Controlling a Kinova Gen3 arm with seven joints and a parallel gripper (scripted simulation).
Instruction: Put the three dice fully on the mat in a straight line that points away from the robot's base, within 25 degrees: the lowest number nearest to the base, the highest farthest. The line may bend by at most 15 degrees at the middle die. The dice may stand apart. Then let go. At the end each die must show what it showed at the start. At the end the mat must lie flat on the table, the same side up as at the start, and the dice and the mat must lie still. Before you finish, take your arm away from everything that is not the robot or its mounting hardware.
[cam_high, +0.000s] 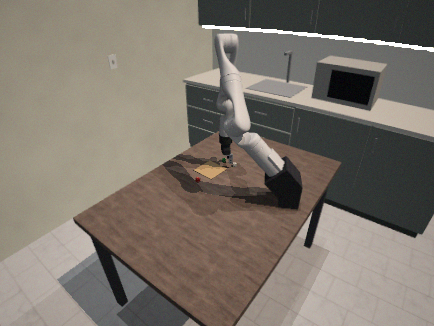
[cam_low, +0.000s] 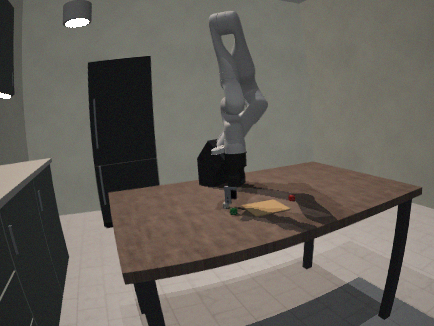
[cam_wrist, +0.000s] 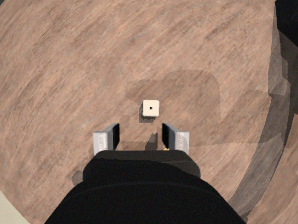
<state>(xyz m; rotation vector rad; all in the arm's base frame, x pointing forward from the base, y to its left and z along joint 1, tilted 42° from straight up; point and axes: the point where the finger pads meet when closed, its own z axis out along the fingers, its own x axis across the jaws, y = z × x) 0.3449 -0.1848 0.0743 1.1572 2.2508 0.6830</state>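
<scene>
Right now the white die is 3 cm behind my hand, 1 cm to the right of it and 4 cm below it. Round my hand: red die 7 cm ahead, 24 cm to the left, 4 cm below; green die 5 cm ahead, 2 cm to the right, 4 cm below; tan mat 7 cm ahead, 10 cm to the left, 5 cm below.
</scene>
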